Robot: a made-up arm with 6 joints. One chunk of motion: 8 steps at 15 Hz.
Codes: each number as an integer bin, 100 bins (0 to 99) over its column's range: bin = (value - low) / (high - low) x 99, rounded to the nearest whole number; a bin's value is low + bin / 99 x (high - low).
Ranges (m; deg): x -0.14..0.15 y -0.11..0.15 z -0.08..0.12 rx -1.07..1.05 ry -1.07..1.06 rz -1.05..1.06
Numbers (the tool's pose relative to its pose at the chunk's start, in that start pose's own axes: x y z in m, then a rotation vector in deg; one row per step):
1: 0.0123 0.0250 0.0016 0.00 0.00 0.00
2: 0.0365 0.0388 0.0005 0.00 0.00 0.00
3: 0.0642 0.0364 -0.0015 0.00 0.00 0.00
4: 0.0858 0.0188 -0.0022 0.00 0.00 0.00
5: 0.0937 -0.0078 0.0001 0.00 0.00 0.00
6: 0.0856 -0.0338 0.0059 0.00 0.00 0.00
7: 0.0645 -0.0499 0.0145 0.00 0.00 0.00
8: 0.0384 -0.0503 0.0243 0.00 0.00 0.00
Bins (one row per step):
1: 52 51 40 50 50 49
2: 60 57 40 50 50 49
3: 70 56 39 50 50 49
4: 77 49 39 50 50 49
5: 80 39 40 50 50 49
6: 77 29 43 50 50 49
7: 70 23 47 50 50 49
8: 61 23 52 50 50 49

